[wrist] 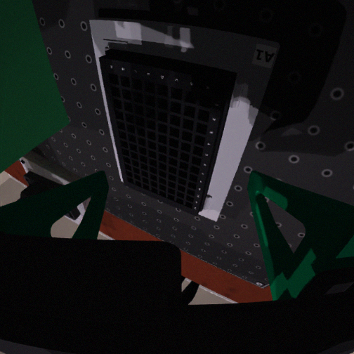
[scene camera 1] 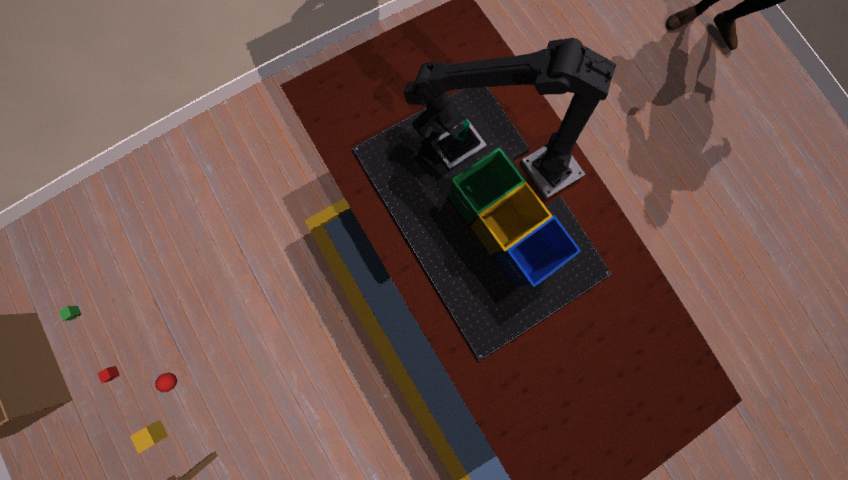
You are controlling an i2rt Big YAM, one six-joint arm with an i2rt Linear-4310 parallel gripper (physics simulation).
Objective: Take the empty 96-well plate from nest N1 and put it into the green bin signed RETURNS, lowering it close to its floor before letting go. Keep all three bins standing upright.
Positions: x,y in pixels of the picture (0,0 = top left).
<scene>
A blue bin shows in scene camera 1 (543,251); in the wrist view it is out of frame. A yellow bin shows in scene camera 1 (510,219); in the wrist view it is out of frame. A black 96-well plate shows in the wrist view and in scene camera 1. The same spot on the black 96-well plate: (wrist: 167,116) is (scene camera 1: 450,144).
</scene>
